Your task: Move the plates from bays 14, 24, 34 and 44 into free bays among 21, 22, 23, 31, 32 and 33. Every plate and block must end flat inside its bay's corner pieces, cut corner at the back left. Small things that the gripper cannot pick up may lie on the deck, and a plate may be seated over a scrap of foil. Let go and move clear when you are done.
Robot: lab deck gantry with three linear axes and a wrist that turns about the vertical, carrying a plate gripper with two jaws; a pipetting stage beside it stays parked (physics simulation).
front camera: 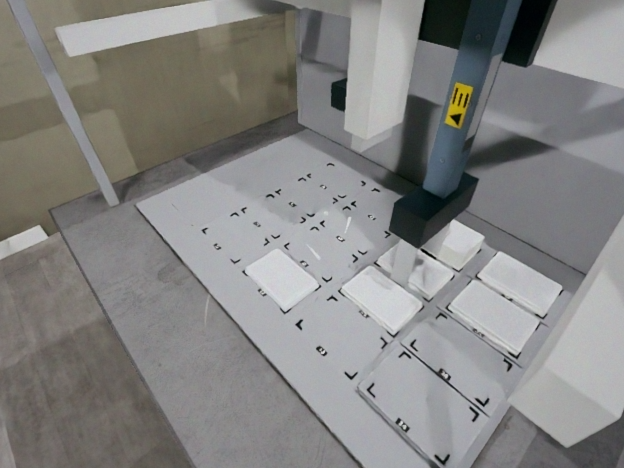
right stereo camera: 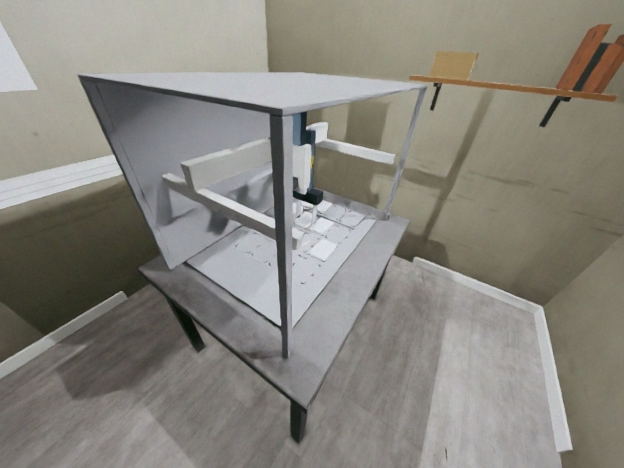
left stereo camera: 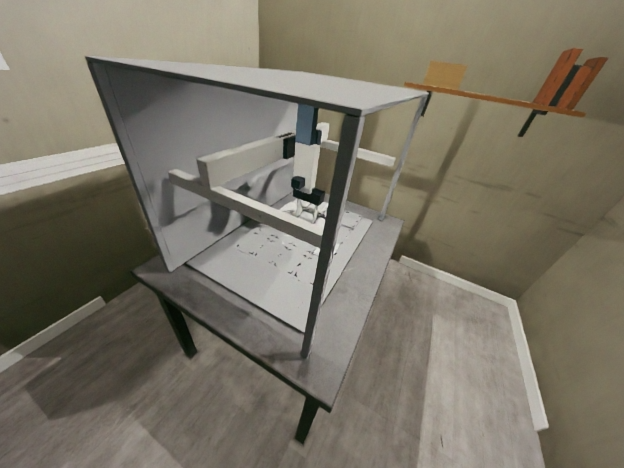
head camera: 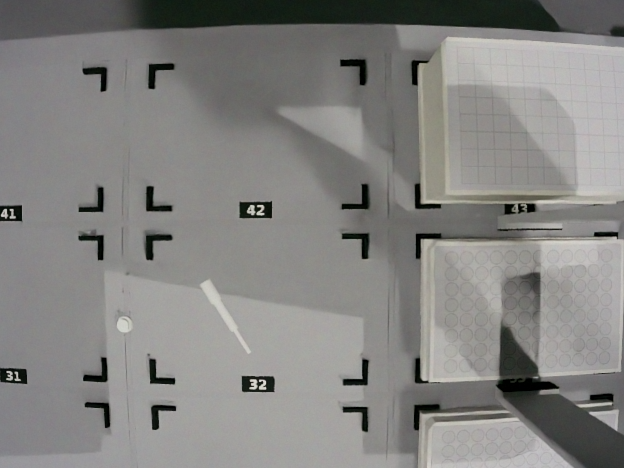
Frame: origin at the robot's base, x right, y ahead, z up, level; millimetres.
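Where they show: gripper, fingertip midpoint: (front camera: 414, 267) (right stereo camera: 306, 219) (left stereo camera: 305, 219) (head camera: 525, 307); robot's base, origin of the base link: (front camera: 203, 231) (right stereo camera: 304, 283) (left stereo camera: 312, 283).
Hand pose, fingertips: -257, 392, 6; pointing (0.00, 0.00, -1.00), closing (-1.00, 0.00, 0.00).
Note:
Each offset is from my fingertips to the top centre of the thing, as dx, dy, dz. "*": to the spot under its first point.
My gripper (front camera: 420, 269) (head camera: 529, 307) (left stereo camera: 306, 212) is open, with its jaws low behind and in front of a plate {+0, +0, +8} (head camera: 478, 317) (front camera: 437, 274) in bay 33. Narrow gaps show between jaws and plate in the head view. That plate lies between the bay's corner pieces, cut corner back left; its underside is hidden. Another plate {+107, +0, +8} (front camera: 380, 298) (head camera: 468, 443) sits in bay 23, cut corner back left. Plates stand in bay 34 {* +10, +167, +22} (front camera: 493, 316) and bay 44 {* -97, +165, +22} (front camera: 519, 282). Bays 14 and 24 hold no plate. Bays 21, 22, 31 and 32 hold no plate either.
A tall block {-107, +0, +36} (head camera: 534, 115) (front camera: 461, 244) stands in bay 43. A plate {+214, -164, +8} (front camera: 282, 278) lies in bay 12. Loose tips lie in bay 32 {* +0, -185, -1} (head camera: 221, 312) and bay 22 {* +117, -175, -1} (front camera: 313, 250). A small round cap {+9, -247, -2} (head camera: 123, 323) lies between bays 31 and 32. The white pipetting stage (front camera: 380, 75) hangs left of the gripper.

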